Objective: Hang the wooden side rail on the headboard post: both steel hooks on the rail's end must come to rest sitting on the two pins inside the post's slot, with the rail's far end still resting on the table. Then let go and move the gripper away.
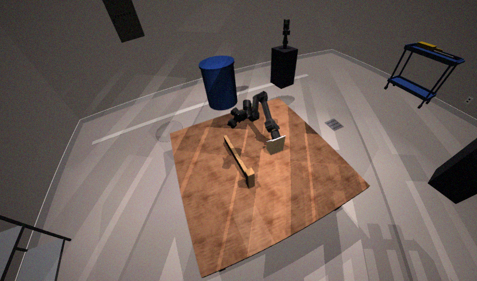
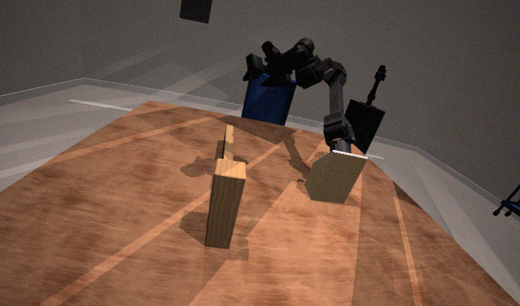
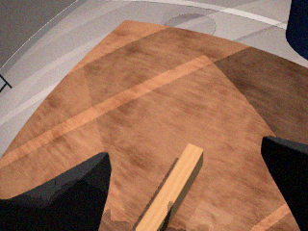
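My gripper tip is now 90 mm short of the wooden headboard post, 410 mm to the right of it and 180 mm above it.
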